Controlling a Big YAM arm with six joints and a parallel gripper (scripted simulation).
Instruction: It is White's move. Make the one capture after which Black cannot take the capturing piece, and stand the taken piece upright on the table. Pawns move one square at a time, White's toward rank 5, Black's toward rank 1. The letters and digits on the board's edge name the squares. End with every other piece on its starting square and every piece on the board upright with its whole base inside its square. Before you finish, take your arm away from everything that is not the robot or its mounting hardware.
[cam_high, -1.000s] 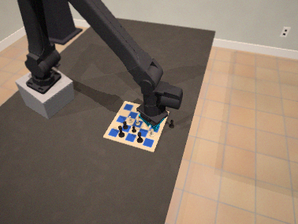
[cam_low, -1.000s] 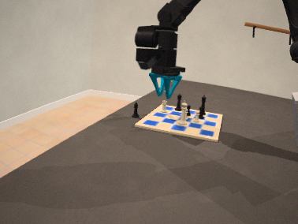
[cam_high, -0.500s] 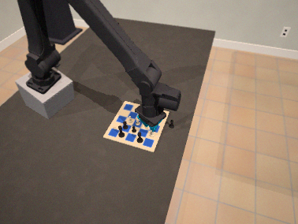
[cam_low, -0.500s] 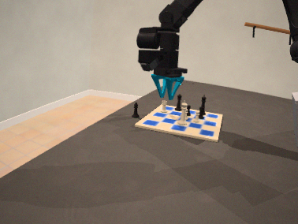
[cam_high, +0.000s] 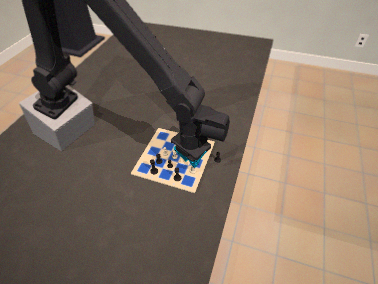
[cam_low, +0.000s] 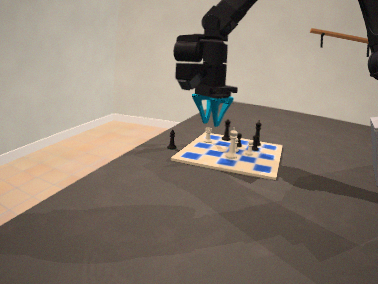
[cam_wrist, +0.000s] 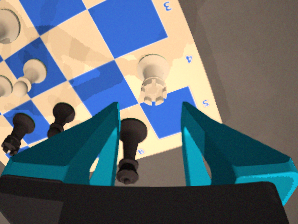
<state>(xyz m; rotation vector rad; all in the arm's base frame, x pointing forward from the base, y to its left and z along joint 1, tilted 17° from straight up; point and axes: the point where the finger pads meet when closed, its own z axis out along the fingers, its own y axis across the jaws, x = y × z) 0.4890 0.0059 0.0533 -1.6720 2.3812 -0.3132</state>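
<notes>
Right now the blue-and-cream chessboard is 80 mm behind my hand, 50 mm below it and 40 mm to the left of it. Also, from my hand: tall white piece: 80 mm behind, 70 mm to the left, 20 mm below; then tall black piece: 110 mm behind, 40 mm to the right, 20 mm below.
</notes>
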